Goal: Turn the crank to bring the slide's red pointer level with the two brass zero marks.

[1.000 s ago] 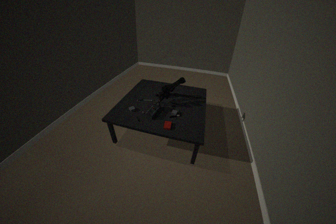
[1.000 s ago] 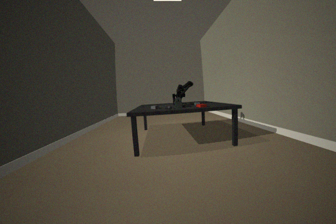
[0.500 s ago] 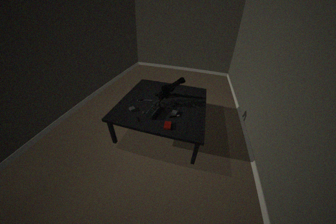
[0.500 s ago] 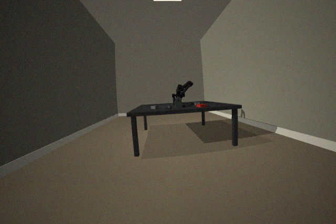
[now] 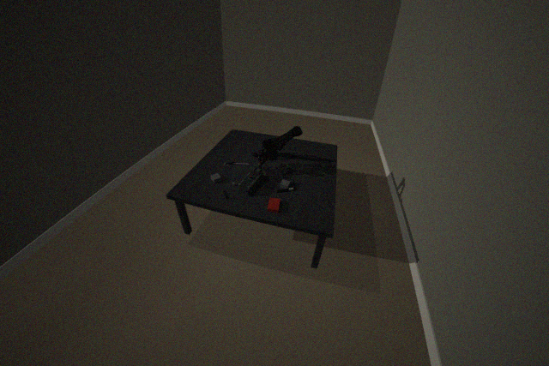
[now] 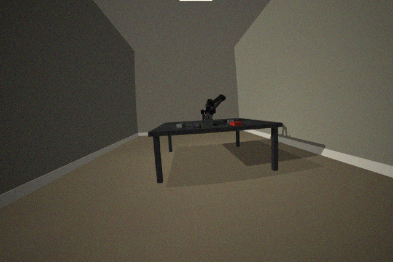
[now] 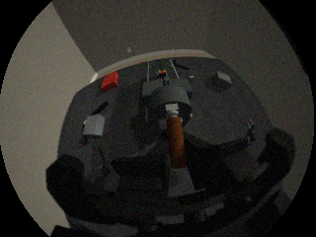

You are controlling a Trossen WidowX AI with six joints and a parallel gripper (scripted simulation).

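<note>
The red pointer is 16 cm ahead of my gripper tip, 4 cm to the right of it and 1 cm below it. The rest, counted from my gripper tip: crank handle 3 cm above, 2 cm behind.
</note>
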